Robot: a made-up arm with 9 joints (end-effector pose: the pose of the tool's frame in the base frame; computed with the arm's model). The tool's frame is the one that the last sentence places. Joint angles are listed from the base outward.
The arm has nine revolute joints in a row. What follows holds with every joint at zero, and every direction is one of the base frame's.
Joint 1 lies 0.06 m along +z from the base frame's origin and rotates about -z.
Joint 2 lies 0.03 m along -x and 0.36 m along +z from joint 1 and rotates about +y.
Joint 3 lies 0.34 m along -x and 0.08 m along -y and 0.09 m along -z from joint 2 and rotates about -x.
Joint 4 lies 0.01 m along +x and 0.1 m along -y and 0.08 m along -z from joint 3 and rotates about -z.
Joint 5 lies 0.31 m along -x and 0.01 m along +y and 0.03 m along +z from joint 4 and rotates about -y.
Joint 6 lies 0.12 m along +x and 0.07 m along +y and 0.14 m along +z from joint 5 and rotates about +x.
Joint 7 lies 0.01 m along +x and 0.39 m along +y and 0.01 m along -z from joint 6 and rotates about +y.
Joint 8 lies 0.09 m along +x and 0.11 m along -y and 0.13 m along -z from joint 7 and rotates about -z.
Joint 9 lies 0.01 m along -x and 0.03 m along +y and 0.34 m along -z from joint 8 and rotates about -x.
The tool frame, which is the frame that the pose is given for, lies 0.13 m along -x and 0.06 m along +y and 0.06 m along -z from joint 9; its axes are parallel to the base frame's.
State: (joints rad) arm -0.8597 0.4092 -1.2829 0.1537 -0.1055 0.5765 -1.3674 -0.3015 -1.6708
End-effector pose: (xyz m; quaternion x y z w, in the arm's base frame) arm 0.0593 -0.0363 0.6356 0.9507 -0.2252 -0.1091 0.1833
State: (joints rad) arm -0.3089 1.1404 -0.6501 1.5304 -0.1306 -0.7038 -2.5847 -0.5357 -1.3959
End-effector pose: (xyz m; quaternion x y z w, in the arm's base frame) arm -0.0057 -0.3104 0.1939 0.0792 0.2442 0.3955 0.8819
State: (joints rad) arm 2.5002 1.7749 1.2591 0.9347 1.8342 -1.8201 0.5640 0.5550 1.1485
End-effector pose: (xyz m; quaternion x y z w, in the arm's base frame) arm -0.3633 0.1634 1.1878 0.6964 -0.4690 0.2044 0.5033
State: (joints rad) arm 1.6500 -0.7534 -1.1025 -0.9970 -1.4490 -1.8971 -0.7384 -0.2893 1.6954
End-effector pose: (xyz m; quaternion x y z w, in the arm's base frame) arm 0.1243 -0.3966 -0.1747 0.8782 0.1932 -0.3541 0.2571
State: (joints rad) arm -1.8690 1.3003 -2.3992 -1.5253 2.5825 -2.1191 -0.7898 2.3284 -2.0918
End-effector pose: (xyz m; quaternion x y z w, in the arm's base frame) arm -0.0336 -0.9965 0.3306 -0.2369 -0.9590 -0.1496 0.0425
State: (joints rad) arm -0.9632 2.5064 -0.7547 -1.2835 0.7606 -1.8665 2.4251 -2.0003 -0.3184
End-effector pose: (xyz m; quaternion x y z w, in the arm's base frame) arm 0.3322 0.1184 1.3601 0.3026 0.8813 -0.3561 0.0705
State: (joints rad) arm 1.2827 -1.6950 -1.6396 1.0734 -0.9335 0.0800 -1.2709 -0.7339 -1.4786
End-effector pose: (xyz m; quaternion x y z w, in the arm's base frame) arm 0.3559 0.1855 0.3714 0.5380 -0.6088 0.4603 0.3578
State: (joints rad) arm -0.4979 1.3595 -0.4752 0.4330 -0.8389 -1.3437 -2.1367 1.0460 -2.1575
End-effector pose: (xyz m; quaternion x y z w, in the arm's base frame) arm -0.6389 0.1902 0.6589 0.9200 0.0918 -0.1824 0.3346
